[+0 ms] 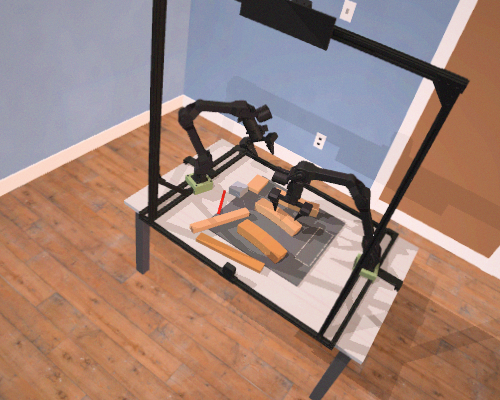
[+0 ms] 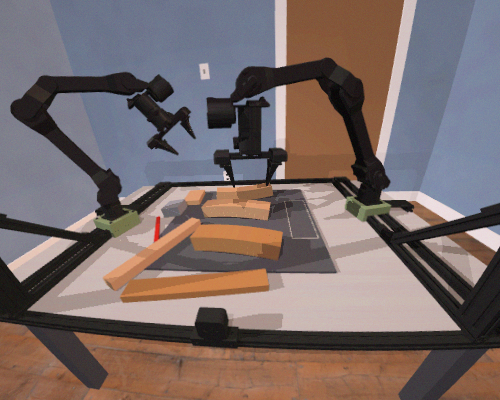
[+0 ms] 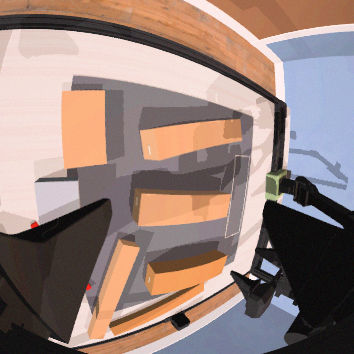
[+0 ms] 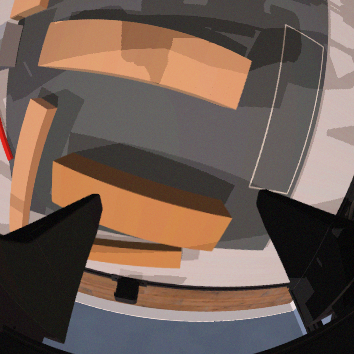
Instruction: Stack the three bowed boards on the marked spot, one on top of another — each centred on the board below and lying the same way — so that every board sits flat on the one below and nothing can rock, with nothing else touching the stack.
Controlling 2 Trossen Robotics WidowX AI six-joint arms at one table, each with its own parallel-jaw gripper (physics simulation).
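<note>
Three bowed orange boards lie apart on the grey mat: a back board, a middle board and a front board. The marked spot, a thin pale outline, is bare at the mat's right. My right gripper is open and empty above the back part of the mat. My left gripper is open and empty, high at the left.
A long slanting bar and a tapered bar lie at the left and front. An orange block, a grey block and a red stick lie left.
</note>
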